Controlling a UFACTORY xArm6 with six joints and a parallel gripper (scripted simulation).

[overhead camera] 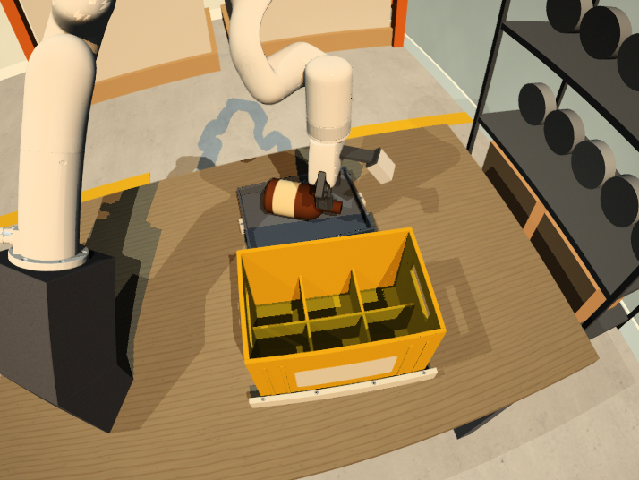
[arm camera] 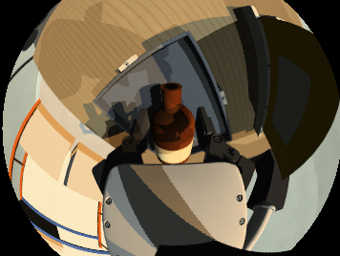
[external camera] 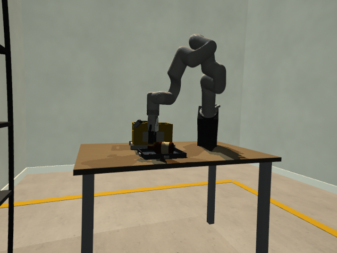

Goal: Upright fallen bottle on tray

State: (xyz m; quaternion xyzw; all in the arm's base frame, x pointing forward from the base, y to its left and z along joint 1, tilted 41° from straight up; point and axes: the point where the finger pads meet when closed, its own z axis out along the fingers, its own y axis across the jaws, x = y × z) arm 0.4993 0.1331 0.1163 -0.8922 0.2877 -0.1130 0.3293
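My hand is 40 mm past the brown bottle, 20 mm to the right of it and 40 mm above it. Also, from my hand: dark grey tray: 50 mm behind, 20 mm to the left, 70 mm below; yellow crate: 60 mm behind, 270 mm to the right.
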